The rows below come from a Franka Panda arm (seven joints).
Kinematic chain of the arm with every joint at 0, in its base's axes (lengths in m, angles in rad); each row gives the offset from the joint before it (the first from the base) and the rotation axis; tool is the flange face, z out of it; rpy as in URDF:
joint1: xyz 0 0 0.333 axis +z
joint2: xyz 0 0 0 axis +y
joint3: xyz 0 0 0.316 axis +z
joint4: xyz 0.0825 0 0 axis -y
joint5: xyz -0.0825 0 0.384 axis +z
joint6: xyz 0 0 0 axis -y
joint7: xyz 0.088 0 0 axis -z
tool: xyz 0 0 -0.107 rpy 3.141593 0 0
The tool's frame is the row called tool.
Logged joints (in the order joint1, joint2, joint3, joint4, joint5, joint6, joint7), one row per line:
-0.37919 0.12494 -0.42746 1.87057 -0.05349 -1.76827 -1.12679
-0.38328 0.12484 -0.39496 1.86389 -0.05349 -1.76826 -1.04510
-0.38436 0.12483 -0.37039 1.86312 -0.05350 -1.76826 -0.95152
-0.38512 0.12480 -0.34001 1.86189 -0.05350 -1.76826 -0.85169
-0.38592 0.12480 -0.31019 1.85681 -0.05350 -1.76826 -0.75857
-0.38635 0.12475 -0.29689 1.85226 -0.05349 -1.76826 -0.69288
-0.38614 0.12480 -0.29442 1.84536 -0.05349 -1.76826 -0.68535
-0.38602 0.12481 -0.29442 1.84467 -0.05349 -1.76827 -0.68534
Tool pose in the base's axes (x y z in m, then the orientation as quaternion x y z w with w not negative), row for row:
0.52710 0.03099 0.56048 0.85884 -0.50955 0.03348 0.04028
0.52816 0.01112 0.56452 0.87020 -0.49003 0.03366 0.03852
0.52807 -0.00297 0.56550 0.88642 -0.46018 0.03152 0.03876
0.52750 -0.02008 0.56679 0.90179 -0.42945 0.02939 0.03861
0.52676 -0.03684 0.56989 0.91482 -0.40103 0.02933 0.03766
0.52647 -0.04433 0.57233 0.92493 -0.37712 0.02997 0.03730
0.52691 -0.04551 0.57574 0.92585 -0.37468 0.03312 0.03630
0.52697 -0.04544 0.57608 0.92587 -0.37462 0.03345 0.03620
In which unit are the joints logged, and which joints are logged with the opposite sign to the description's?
The joints are logged in radians. Opposite sign: joint2, joint3, joint4, joint6, joint7.
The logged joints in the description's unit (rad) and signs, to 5 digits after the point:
-0.37919 -0.12494 0.42746 -1.87057 -0.05349 1.76827 1.12679
-0.38328 -0.12484 0.39496 -1.86389 -0.05349 1.76826 1.04510
-0.38436 -0.12483 0.37039 -1.86312 -0.05350 1.76826 0.95152
-0.38512 -0.12480 0.34001 -1.86189 -0.05350 1.76826 0.85169
-0.38592 -0.12480 0.31019 -1.85681 -0.05350 1.76826 0.75857
-0.38635 -0.12475 0.29689 -1.85226 -0.05349 1.76826 0.69288
-0.38614 -0.12480 0.29442 -1.84536 -0.05349 1.76826 0.68535
-0.38602 -0.12481 0.29442 -1.84467 -0.05349 1.76827 0.68534

